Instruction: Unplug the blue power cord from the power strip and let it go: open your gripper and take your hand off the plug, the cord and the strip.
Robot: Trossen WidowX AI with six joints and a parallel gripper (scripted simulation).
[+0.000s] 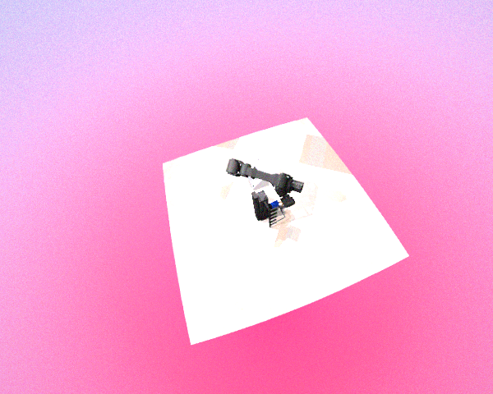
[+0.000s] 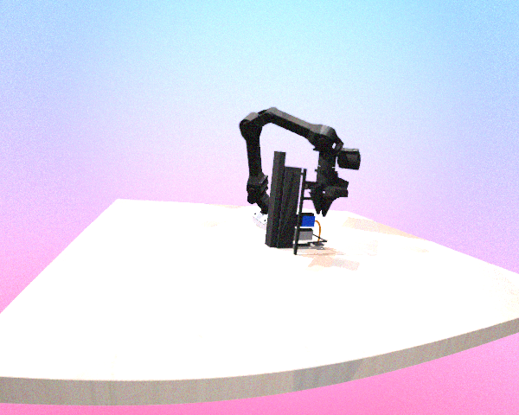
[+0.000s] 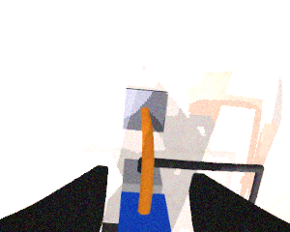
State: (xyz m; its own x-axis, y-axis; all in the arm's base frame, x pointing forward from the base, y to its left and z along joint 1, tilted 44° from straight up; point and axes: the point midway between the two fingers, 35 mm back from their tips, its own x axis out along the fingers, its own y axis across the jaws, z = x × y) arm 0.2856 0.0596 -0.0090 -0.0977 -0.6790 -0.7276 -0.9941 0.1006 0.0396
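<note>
My gripper tip is now 70 mm to the left of the blue plug and 10 mm above it.
</note>
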